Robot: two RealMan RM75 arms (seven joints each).
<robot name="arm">
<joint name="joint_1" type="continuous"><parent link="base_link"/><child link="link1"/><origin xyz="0 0 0.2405" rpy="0 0 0"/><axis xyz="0 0 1"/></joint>
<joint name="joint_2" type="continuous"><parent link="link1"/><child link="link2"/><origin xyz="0 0 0" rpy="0 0 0"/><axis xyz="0 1 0"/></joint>
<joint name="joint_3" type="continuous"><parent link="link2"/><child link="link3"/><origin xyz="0 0 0.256" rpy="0 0 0"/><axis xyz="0 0 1"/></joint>
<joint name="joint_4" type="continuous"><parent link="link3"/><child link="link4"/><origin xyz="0 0 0" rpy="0 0 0"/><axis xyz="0 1 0"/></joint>
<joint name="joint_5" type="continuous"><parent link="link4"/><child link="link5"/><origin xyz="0 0 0.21" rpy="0 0 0"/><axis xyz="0 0 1"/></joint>
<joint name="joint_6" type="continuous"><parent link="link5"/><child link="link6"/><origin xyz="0 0 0" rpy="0 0 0"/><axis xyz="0 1 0"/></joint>
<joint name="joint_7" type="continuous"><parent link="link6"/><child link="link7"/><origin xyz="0 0 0.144" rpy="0 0 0"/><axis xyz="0 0 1"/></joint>
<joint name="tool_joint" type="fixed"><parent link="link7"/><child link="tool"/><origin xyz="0 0 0" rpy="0 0 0"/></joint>
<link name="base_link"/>
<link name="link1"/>
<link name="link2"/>
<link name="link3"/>
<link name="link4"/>
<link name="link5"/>
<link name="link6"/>
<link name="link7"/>
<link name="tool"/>
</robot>
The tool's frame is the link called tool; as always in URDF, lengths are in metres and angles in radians. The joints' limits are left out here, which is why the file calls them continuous.
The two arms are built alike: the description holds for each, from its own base.
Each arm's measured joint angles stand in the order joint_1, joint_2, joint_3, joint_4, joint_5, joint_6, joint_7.
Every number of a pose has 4 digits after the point. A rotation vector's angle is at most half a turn.
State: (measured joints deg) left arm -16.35 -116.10 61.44 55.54 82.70 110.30 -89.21; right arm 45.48 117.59 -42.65 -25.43 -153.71 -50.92 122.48
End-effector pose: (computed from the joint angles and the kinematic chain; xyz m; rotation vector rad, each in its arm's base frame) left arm -0.2123 0.2587 0.0494 2.8284 0.3801 1.2014; right arm 0.3083 0.4028 -0.0283 -2.2896 1.2004 -0.2056
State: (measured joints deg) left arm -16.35 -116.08 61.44 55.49 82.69 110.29 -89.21; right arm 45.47 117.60 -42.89 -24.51 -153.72 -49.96 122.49
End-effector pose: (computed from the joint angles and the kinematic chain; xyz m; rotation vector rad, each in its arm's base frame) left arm -0.2125 0.2587 0.0494 2.8283 0.3813 1.2016; right arm 0.3106 0.4013 -0.0310 -2.2850 1.2034 -0.2131
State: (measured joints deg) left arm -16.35 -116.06 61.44 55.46 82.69 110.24 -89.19; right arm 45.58 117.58 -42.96 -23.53 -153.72 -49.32 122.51
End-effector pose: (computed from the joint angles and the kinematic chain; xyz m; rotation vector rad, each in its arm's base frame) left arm -0.2126 0.2588 0.0495 2.8293 0.3822 1.2015; right arm 0.3121 0.3997 -0.0339 -2.2842 1.2105 -0.2183
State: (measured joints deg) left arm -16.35 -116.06 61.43 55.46 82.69 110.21 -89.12; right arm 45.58 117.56 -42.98 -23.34 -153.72 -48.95 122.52
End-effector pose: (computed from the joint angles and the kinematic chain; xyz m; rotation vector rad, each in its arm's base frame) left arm -0.2127 0.2589 0.0495 2.8305 0.3809 1.2020; right arm 0.3127 0.3999 -0.0340 -2.2801 1.2097 -0.2190
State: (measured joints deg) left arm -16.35 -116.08 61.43 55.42 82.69 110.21 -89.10; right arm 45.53 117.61 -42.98 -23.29 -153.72 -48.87 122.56
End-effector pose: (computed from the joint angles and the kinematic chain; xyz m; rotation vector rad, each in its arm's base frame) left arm -0.2127 0.2589 0.0493 2.8299 0.3814 1.2027; right arm 0.3131 0.3994 -0.0345 -2.2792 1.2119 -0.2189
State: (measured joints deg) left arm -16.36 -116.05 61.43 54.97 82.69 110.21 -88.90; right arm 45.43 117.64 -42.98 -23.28 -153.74 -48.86 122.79
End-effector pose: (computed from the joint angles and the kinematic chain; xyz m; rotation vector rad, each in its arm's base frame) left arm -0.2137 0.2587 0.0487 2.8279 0.3872 1.2054; right arm 0.3137 0.3987 -0.0348 -2.2760 1.2185 -0.2183
